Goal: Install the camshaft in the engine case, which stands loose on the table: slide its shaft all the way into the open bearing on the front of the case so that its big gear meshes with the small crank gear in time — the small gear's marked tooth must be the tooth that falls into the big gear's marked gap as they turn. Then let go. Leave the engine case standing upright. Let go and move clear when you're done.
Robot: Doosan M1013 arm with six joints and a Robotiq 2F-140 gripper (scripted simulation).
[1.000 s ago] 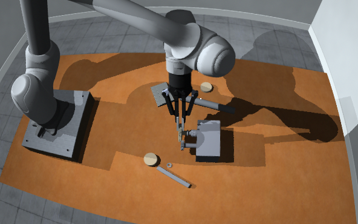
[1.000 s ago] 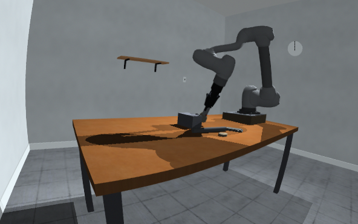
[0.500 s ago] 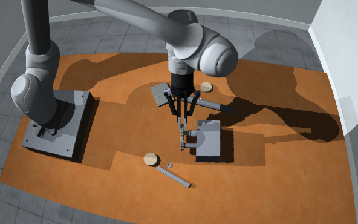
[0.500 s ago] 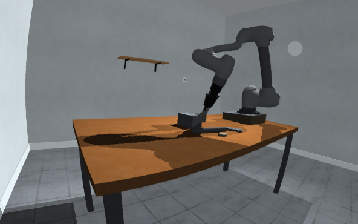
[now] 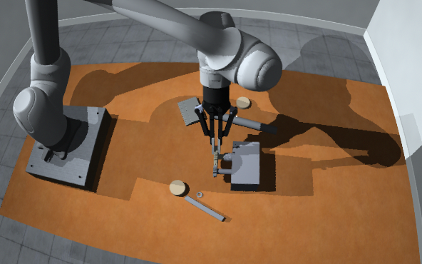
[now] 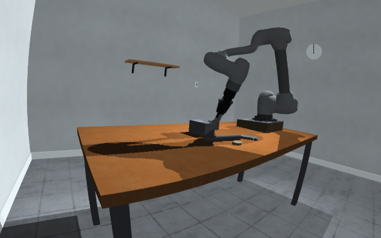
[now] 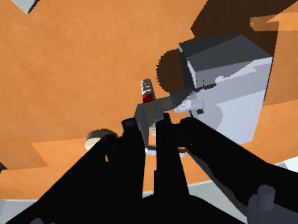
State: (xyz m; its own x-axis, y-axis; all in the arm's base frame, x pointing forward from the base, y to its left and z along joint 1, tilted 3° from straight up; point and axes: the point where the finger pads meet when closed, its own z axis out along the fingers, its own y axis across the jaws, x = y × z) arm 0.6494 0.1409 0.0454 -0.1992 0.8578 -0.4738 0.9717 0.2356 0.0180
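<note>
Right now the small crank gear is 10 mm ahead of my hand, 70 mm to the right of it and 50 mm below it. The rest, counted from my hand: grey rod: 60 mm ahead, 160 mm to the left, 100 mm below; finned plate: 150 mm behind, 170 mm to the left, 100 mm below; flat grey bar: 10 mm ahead, 200 mm to the right, 110 mm below.
</note>
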